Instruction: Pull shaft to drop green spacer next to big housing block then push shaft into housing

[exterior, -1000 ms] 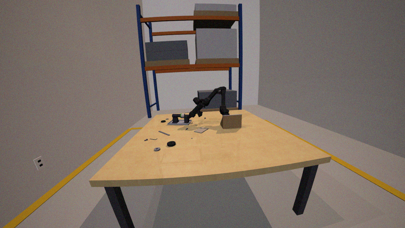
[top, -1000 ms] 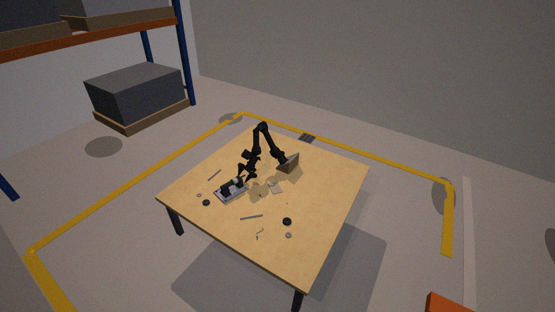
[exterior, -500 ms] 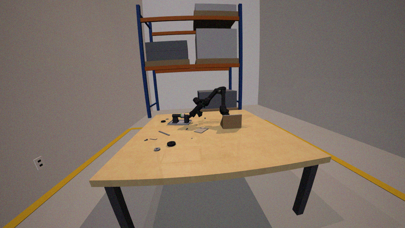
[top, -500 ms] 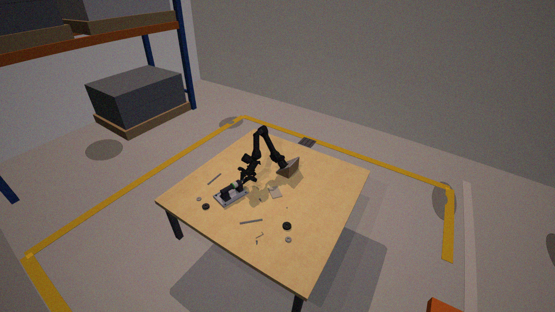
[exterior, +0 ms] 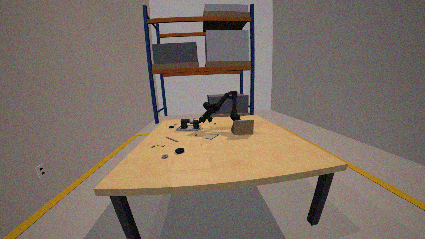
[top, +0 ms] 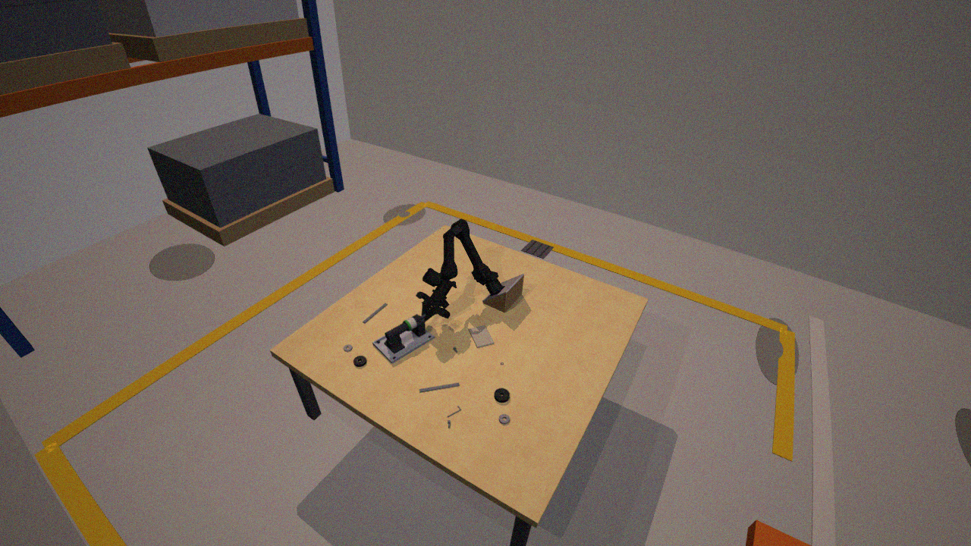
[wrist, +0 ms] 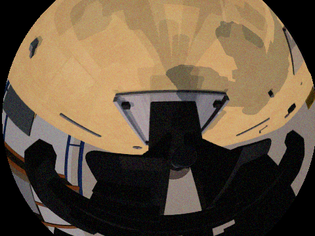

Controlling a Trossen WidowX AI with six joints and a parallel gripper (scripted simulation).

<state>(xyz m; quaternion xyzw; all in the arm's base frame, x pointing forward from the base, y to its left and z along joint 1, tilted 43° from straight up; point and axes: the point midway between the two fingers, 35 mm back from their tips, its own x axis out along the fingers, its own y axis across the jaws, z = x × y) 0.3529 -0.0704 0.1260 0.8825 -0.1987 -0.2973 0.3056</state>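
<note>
My gripper tip is now 5 cm short of the shaft, 2 cm below it and 1 cm to the left of it. The rest, counted from my gripper tip: grey plate (23 cm to the left, 13 cm behind, 5 cm below); then black disc (49 cm to the left, 8 cm ahead, 5 cm below); then hex key (40 cm to the left, 24 cm ahead, 5 cm below).
</note>
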